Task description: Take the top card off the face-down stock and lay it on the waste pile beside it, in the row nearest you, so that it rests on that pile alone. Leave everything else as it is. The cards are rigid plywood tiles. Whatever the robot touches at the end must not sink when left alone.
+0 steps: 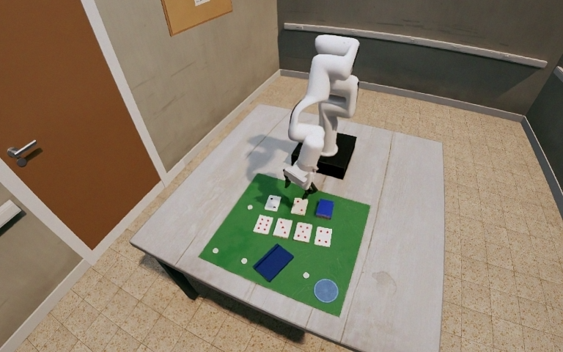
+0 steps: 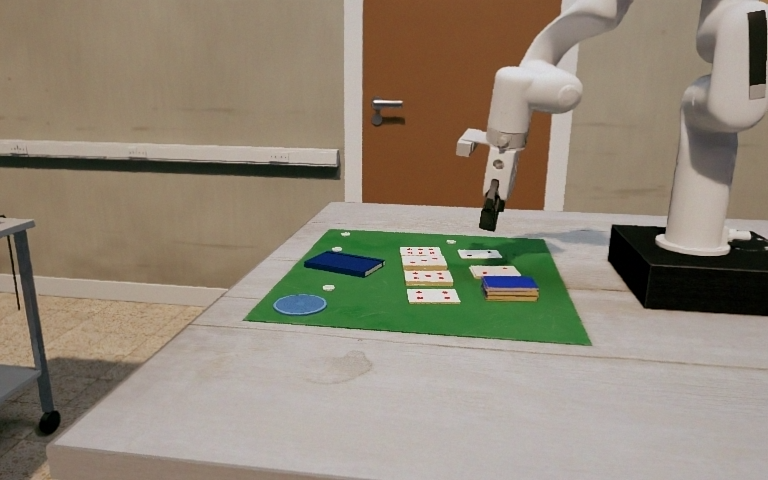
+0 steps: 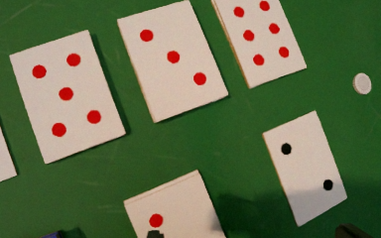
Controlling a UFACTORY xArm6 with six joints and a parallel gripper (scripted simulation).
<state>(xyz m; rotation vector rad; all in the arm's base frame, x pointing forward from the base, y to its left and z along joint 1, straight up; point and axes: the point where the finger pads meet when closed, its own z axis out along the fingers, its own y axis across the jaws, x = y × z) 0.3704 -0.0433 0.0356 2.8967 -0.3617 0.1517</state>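
Right now my hand is 130 mm to the right of the tile, 90 mm above it and 30 mm past it. Round my hand: green mat (130 mm below, 130 mm ahead, 20 mm to the left); then card (110 mm to the right, 110 mm below, 10 mm ahead).
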